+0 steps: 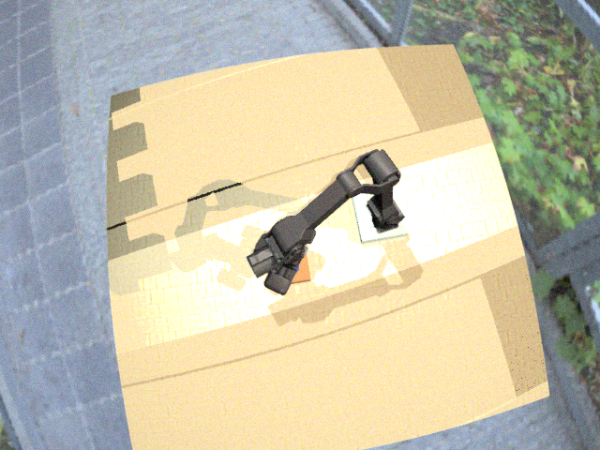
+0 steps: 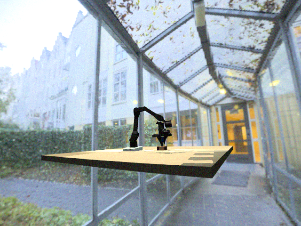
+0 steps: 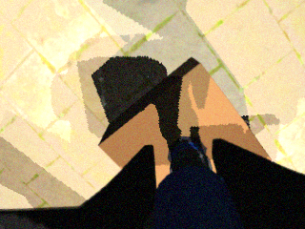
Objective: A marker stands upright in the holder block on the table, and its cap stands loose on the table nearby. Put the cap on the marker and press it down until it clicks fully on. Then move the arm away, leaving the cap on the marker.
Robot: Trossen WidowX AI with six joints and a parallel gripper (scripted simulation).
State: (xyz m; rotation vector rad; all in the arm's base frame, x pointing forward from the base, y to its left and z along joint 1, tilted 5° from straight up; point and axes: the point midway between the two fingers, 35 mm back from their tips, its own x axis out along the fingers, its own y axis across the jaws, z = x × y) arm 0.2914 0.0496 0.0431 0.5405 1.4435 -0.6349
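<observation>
Now: the holder block 1 cm behind my gripper tip, 1 cm to the left of it and 4 cm below it. Also, from my gripper tip: blue cap (1 cm behind, 1 cm to the left, 5 cm above).
</observation>
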